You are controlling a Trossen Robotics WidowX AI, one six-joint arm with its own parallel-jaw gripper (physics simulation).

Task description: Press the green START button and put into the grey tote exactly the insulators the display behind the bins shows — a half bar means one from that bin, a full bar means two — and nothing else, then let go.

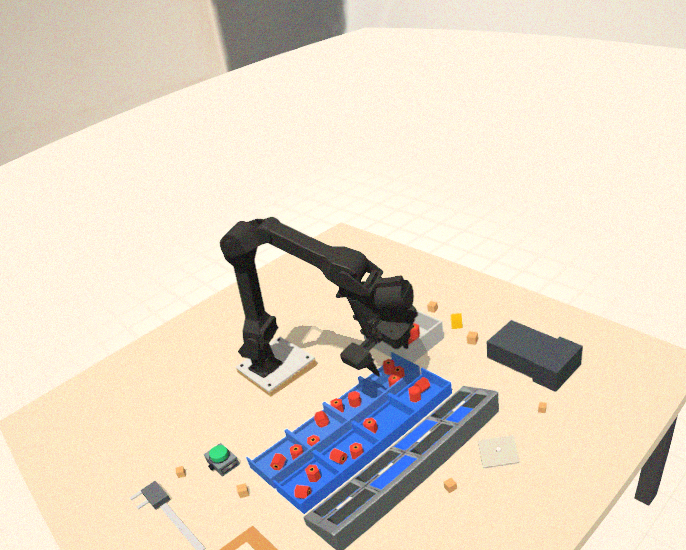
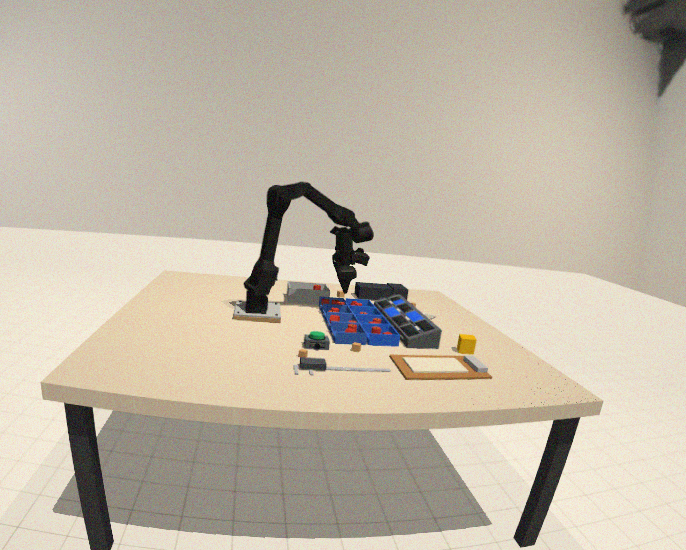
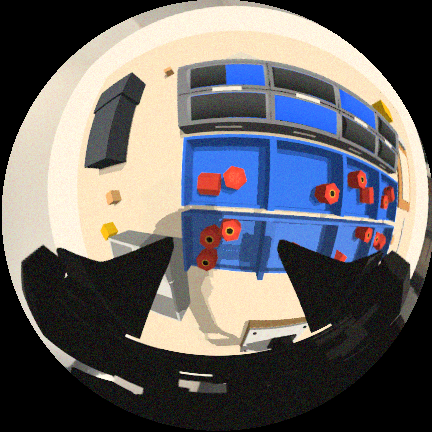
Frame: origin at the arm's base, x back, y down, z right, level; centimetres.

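Where they show: gripper, fingertip midpoint: [image 1: 392, 361] [image 2: 343, 288] [image 3: 226, 244]; arm's base, link origin: [image 1: 265, 366] [image 2: 255, 310] [image 3: 280, 340].
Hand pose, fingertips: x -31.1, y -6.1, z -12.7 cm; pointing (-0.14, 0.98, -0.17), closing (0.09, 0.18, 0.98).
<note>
Each offset is from my fingertips to the top centre of the thing. "pt": to the spot under its first point.
My gripper [image 1: 392, 360] [image 2: 345, 291] [image 3: 226, 244] is open and empty, above the arm-side row of the blue bins [image 2: 366, 340] [image 3: 270, 172], at the tote end. The arm-side end bin holds three red insulators {dz -3.6, dx +5.1, dy +5.1 cm} [image 1: 389, 366] {dz -0.2, dx +0.5, dy +5.1 cm} [image 3: 231, 230]; its neighbour shows none. In the display-side row, the end bin holds two insulators {dz +0.6, dx -5.9, dy +5.2 cm} [image 1: 415, 393] [image 3: 235, 177] and its neighbour one {dz +13.4, dx -4.1, dy +5.1 cm} [image 1: 370, 424] [image 3: 327, 193]. The grey tote {dz -14.8, dx +9.7, dy +2.9 cm} [image 1: 433, 338] [image 2: 306, 295] [image 3: 182, 295] shows red inside; its count is hidden. The display [image 1: 400, 491] [image 3: 270, 82] shows one half bar and two full bars. The green button {dz +39.0, dx +16.2, dy +4.2 cm} [image 1: 218, 453] [image 2: 316, 335] stands apart.
A dark block {dz -23.6, dx -22.1, dy +2.7 cm} [image 1: 532, 355] [image 2: 380, 290] [image 3: 110, 125] stands beyond the tote. Small wooden cubes {dz -23.1, dx -5.2, dy +6.1 cm} [image 1: 472, 338] [image 3: 113, 197] and a yellow block {dz -26.6, dx +2.0, dy +5.6 cm} [image 1: 456, 320] [image 3: 109, 230] lie nearby. A caliper-like tool {pt dz +55.4, dx +19.2, dy +6.4 cm} [image 1: 154, 495] [image 2: 313, 363] and a clipboard {pt dz +54.8, dx -1.5, dy +8.1 cm} [image 2: 397, 367] lie at the other end.
</note>
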